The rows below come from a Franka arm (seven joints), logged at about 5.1 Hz.
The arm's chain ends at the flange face. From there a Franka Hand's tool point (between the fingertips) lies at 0.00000 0.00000 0.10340 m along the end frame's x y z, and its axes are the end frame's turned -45 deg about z.
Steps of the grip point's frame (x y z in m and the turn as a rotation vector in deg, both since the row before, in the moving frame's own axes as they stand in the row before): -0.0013, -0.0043, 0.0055, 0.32, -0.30, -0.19; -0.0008, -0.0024, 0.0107, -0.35, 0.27, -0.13; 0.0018, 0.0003, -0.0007, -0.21, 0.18, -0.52; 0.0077, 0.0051, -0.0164, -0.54, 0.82, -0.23; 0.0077, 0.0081, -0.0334, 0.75, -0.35, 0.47; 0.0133, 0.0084, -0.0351, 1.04, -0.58, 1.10
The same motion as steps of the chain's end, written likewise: -0.0032, -0.0021, 0.0055, 0.01, -0.44, -0.19; -0.0031, -0.0012, 0.0107, -0.06, 0.44, -0.13; 0.0010, -0.0011, -0.0007, -0.02, 0.28, -0.52; 0.0073, -0.0015, -0.0164, 0.20, 0.96, -0.23; 0.0126, 0.0008, -0.0334, 0.28, -0.78, 0.47; 0.0174, -0.0029, -0.0351, 0.33, -1.15, 1.10
